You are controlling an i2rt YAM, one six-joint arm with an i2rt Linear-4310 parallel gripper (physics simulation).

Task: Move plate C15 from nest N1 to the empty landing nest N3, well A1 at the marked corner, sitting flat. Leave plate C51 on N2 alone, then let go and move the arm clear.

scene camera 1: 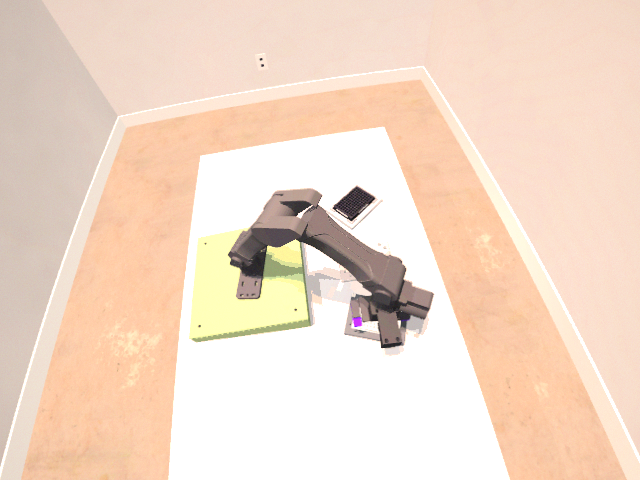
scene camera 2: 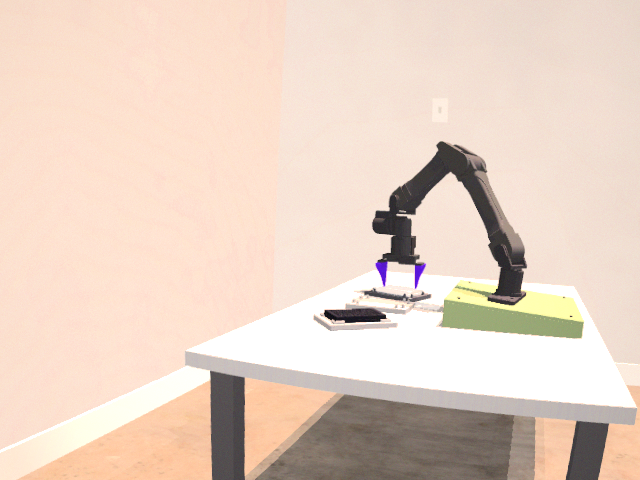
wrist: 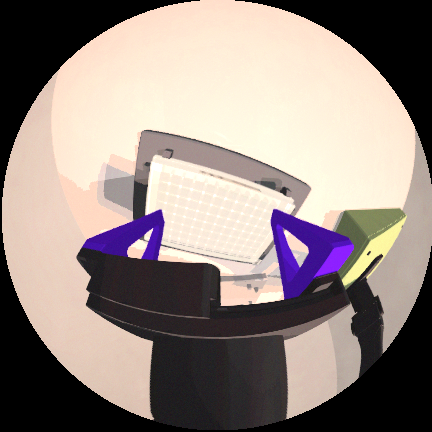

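Observation:
A white well plate (scene camera 1: 368, 326) (scene camera 2: 398, 290) (wrist: 200, 200) sits on a dark grey nest (scene camera 2: 424, 296) (wrist: 200, 154). A black well plate (scene camera 1: 354, 202) (scene camera 2: 355, 314) sits on a white nest (scene camera 1: 352, 223) (scene camera 2: 361, 324). Between them is an empty white nest (scene camera 1: 349, 274) (scene camera 2: 379, 304), partly hidden by the arm in scene camera 1. No plate or nest labels are legible, nor is the marked corner. My gripper (scene camera 2: 400, 286) (wrist: 217, 214) is open and points down over the white plate, its purple fingertips wide apart near the plate's two ends, with nothing held.
The arm's base stands on a yellow-green block (scene camera 1: 222, 289) (scene camera 2: 516, 322) (wrist: 367, 250) beside the nests. The arm arches over the white table (scene camera 1: 289, 403) (scene camera 2: 465, 361), and its forearm passes above the empty nest. The black plate's nest is nearer scene camera 2.

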